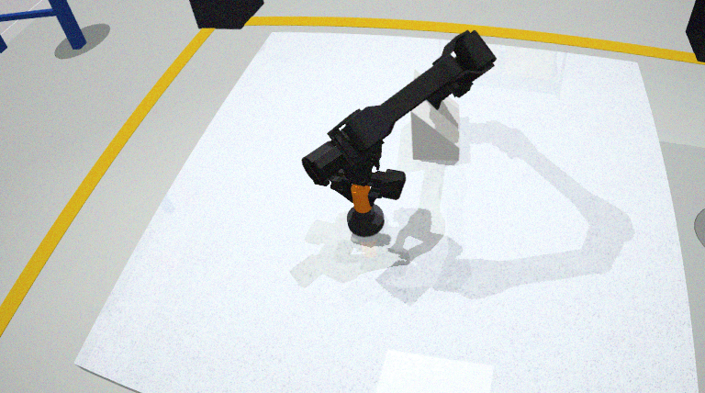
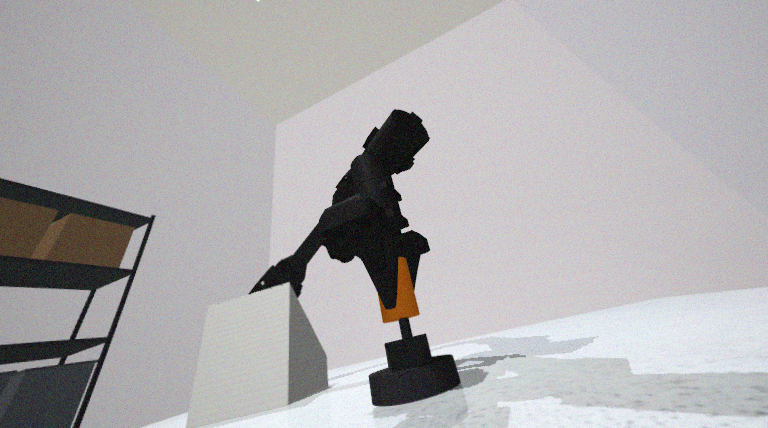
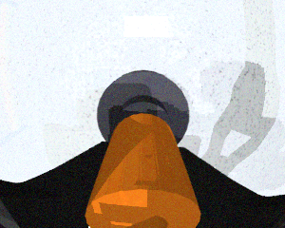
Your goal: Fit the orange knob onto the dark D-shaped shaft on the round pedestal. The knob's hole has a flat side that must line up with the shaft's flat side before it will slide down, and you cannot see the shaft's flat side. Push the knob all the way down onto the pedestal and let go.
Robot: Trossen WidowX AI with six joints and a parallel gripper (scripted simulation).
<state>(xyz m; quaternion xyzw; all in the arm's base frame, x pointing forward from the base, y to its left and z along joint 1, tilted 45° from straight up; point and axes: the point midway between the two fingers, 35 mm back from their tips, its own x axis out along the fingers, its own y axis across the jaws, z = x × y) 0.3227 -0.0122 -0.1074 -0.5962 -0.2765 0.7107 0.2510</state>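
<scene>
My gripper tip is now 20 mm below the orange knob. From my gripper tip the other things lie so: round pedestal 40 mm below.
</scene>
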